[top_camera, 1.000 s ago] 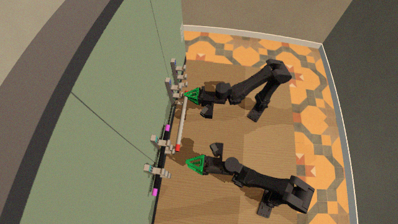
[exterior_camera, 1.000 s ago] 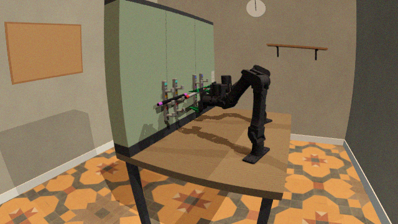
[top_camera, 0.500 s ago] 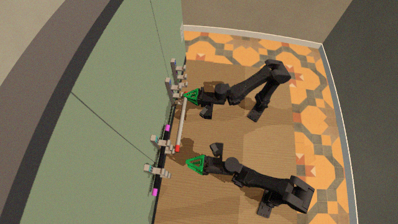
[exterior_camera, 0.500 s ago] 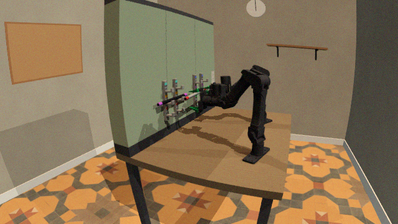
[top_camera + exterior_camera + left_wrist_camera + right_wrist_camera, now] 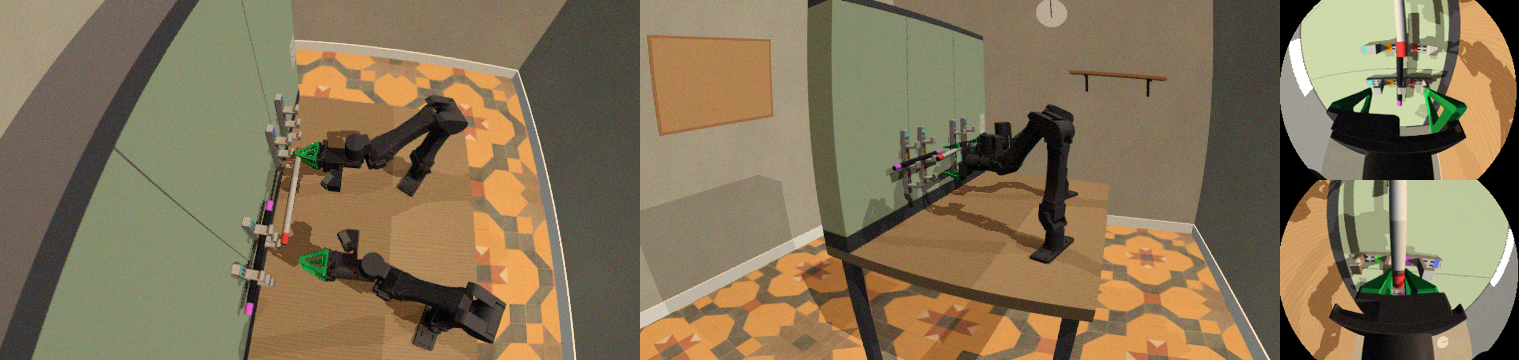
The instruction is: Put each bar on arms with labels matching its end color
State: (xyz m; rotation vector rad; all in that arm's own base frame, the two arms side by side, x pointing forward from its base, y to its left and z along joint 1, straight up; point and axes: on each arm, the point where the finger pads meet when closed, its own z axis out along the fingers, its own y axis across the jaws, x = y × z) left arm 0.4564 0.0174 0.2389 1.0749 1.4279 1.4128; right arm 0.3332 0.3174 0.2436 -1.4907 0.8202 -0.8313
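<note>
Now: the bar 120 mm ahead of my left hand, 20 mm to the right of it and 10 mm below it. Round my left hand: green wall panel: 210 mm to the right, 200 mm ahead, 190 mm above.
</note>
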